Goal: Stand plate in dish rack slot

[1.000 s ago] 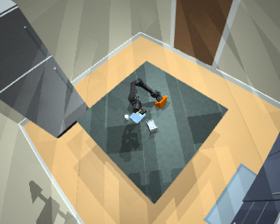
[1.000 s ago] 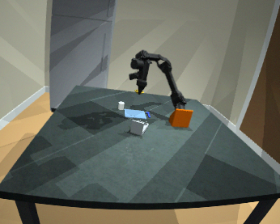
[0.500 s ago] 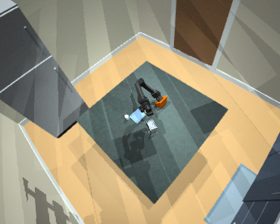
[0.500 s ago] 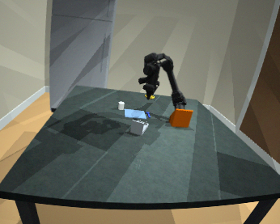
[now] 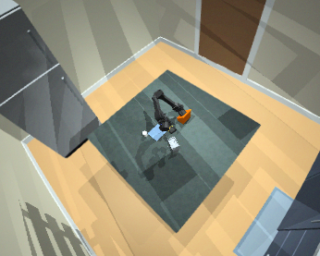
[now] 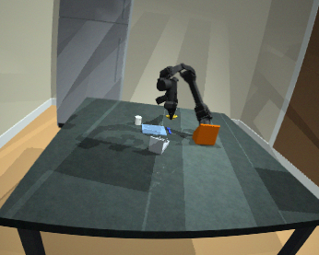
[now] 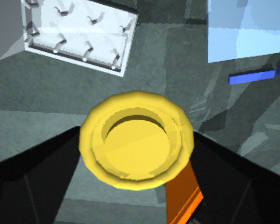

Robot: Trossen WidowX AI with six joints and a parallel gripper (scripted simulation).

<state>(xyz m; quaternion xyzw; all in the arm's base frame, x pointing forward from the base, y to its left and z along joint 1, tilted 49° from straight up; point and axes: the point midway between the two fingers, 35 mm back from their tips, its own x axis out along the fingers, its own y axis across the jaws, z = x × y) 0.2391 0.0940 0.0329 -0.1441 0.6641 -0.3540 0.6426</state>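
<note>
My gripper tip is 50 mm short of the dish rack, 70 mm to the right of it and 120 mm above it. Also, from my gripper tip: yellow plate (10 mm above); then white cup (170 mm ahead, 210 mm to the right, 120 mm below); then light blue mat (60 mm ahead, 140 mm to the right, 140 mm below).
</note>
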